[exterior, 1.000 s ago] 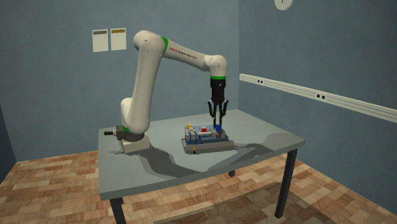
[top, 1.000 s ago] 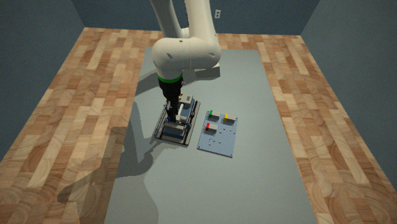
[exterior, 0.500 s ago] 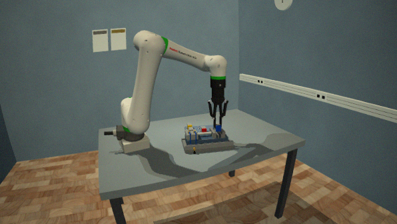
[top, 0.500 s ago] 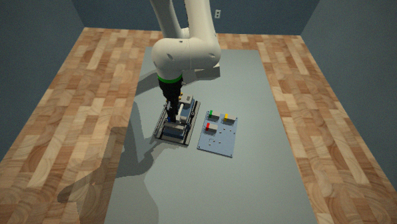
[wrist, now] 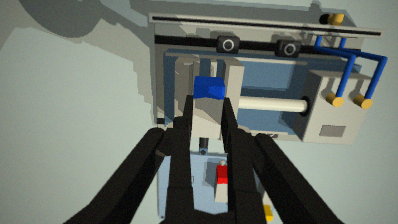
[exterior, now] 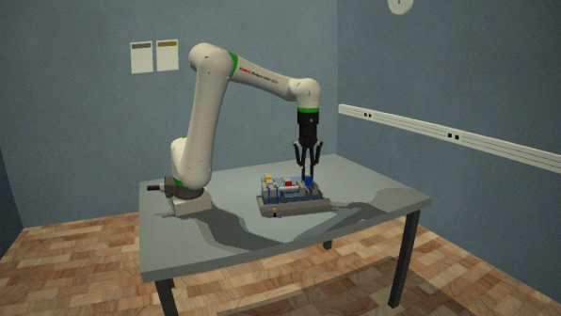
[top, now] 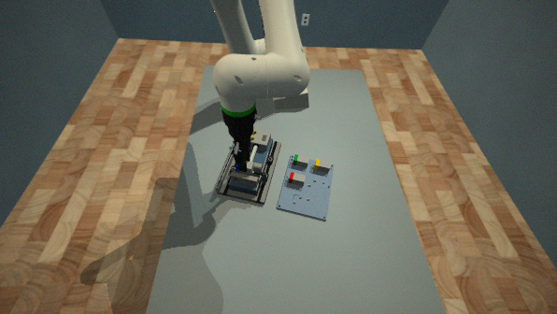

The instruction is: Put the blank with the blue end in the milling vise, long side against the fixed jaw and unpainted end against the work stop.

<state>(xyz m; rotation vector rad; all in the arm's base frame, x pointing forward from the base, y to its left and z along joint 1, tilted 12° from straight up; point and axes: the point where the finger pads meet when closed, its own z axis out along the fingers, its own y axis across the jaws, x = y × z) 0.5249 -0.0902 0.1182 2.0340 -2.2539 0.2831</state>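
Right now my hand is 6 cm above the work stop and 5 cm to the right of it. Also, from my hand: pale rod (8 cm behind, 7 cm below, 2 cm to the left); then hose block (16 cm behind, 7 cm below, 2 cm to the left); then moving jaw (7 cm below, 3 cm behind, 1 cm to the left).
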